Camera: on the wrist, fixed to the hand. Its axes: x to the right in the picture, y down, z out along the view.
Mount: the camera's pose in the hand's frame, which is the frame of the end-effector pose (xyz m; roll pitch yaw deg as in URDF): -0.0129 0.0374 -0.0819 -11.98 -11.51 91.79
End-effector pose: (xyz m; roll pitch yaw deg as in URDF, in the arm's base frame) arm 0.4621 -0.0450 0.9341 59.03 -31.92 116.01
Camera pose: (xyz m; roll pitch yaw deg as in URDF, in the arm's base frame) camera 0.3842 -0.0893 0.9187 -74.55 -51.61 -96.40
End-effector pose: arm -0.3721 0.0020 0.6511 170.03 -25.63 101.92
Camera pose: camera -0.3397 -0.0416 0.7241 -166.03 2.15 11.01
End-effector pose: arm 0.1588 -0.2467 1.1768 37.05 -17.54 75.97
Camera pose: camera 0.0821 -0.2269 1.1321 -38.74 -44.85 -172.95
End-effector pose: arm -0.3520 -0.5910 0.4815 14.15 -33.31 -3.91
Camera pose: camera -0.3204 -0.5367 0.4157 -48.25 -20.18 102.38
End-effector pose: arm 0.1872 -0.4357 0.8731 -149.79 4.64 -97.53
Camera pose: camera 0.1154 -0.4175 0.9259 160.63 41.35 166.02
